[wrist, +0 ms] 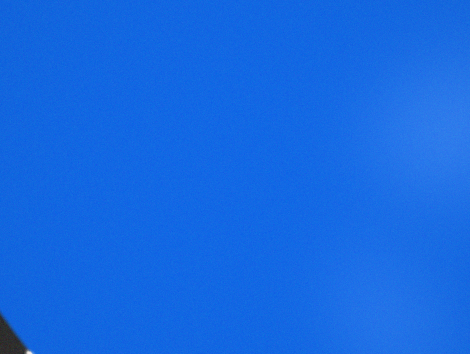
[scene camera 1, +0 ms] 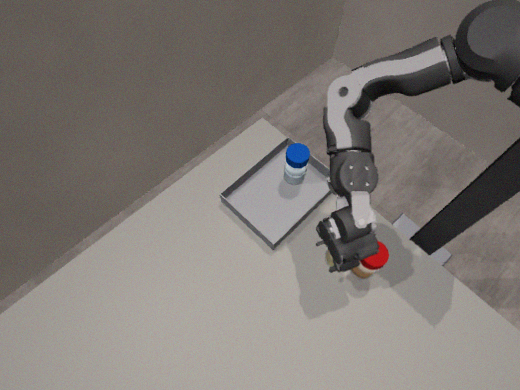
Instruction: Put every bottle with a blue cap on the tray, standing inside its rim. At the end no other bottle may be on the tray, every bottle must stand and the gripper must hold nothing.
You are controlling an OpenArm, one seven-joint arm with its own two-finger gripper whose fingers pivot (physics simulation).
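Note:
A blue-capped bottle (scene camera 1: 297, 162) stands inside the tray (scene camera 1: 247, 223), near its back corner. Another blue-capped bottle (scene camera 1: 329, 258) (wrist: 235, 175) is mostly hidden under the gripper in the scene view, where a bit of its yellowish body shows; its blue cap fills nearly all of the wrist view. My gripper (scene camera 1: 328, 256) is over this bottle beside the tray, its fingers on either side, and looks shut on it. The contact itself is hidden. A dark finger edge shows at the wrist view's lower left corner.
A red-capped bottle (scene camera 1: 375, 256) with an amber body stands right beside the gripper, partly covered by it. The tray's rim is to the upper left of the gripper. The table's edge (scene camera 1: 452, 275) runs to the right of the red-capped bottle.

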